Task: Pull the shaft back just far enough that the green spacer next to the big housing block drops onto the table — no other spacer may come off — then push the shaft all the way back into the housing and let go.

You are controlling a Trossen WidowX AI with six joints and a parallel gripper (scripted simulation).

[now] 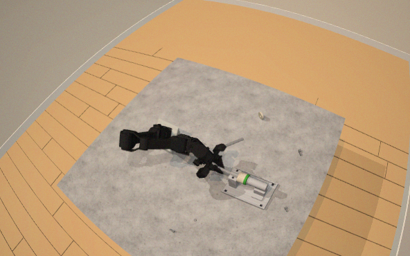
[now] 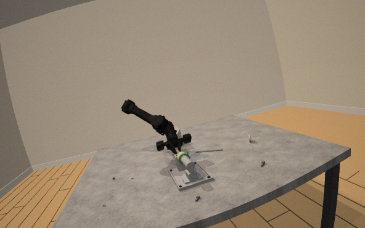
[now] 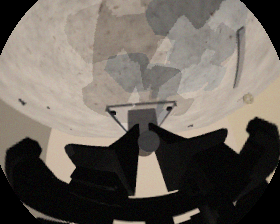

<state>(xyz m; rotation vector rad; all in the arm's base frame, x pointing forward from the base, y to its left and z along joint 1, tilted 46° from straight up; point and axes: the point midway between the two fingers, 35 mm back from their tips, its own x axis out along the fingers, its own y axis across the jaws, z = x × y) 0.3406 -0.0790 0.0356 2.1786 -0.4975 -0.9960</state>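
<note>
Now: the beige spacer 100 mm ahead of my gripper tip, 10 mm to the right of it and 20 mm above it. Round my gripper tip: thin grey rod (70 mm behind, 190 mm to the left, 50 mm below); then shaft (40 mm ahead, 20 mm above); then green spacer (120 mm ahead, 10 mm to the right, 20 mm above).
</note>
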